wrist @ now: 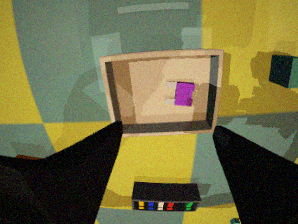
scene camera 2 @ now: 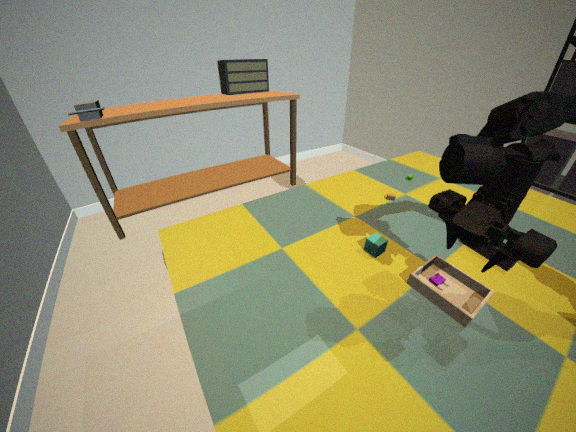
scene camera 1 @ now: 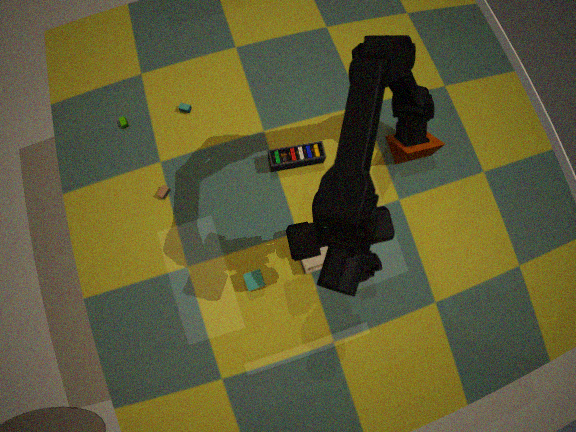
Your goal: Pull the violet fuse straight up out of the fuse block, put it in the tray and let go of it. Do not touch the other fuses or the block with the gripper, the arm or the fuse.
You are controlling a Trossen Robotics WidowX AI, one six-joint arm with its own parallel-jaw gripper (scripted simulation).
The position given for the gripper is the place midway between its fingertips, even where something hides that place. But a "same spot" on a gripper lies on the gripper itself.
Scene:
gripper: wrist; scene camera 2; scene camera 1 332, 238
same spot on gripper: (wrist: 75, 178) = (scene camera 2: 495, 254)

